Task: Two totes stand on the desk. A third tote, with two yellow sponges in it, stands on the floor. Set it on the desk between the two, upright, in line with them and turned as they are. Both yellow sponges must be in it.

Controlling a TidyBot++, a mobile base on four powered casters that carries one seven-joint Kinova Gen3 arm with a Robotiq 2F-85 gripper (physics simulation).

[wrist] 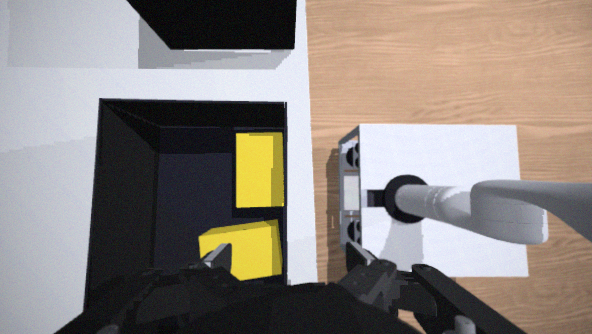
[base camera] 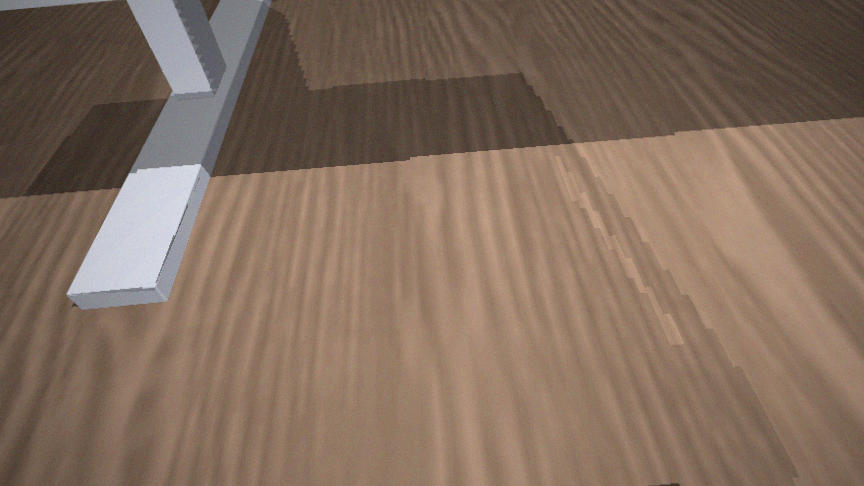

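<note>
A black tote (wrist: 122, 200) stands upright on the white desk (wrist: 45, 200) near its edge in the wrist view. Two yellow sponges lie in it: one sponge (wrist: 254, 170) against the wall on the desk-edge side, the other sponge (wrist: 245, 252) lower in the view and slightly turned. Another black tote (wrist: 230, 22) stands on the desk at the top, partly out of view, with a strip of desk between the two. My gripper (wrist: 289, 255) is open and empty above the sponge tote's edge-side wall, its fingers apart on either side of that wall's line. The third tote does not show.
My white mobile base (wrist: 475, 150) stands on the wooden floor (wrist: 425, 60) beside the desk, with the grey arm (wrist: 450, 200) rising over it. In the base view, a white desk foot (base camera: 135, 229) and upright leg (base camera: 175, 48) stand at the left on the floor (base camera: 422, 302).
</note>
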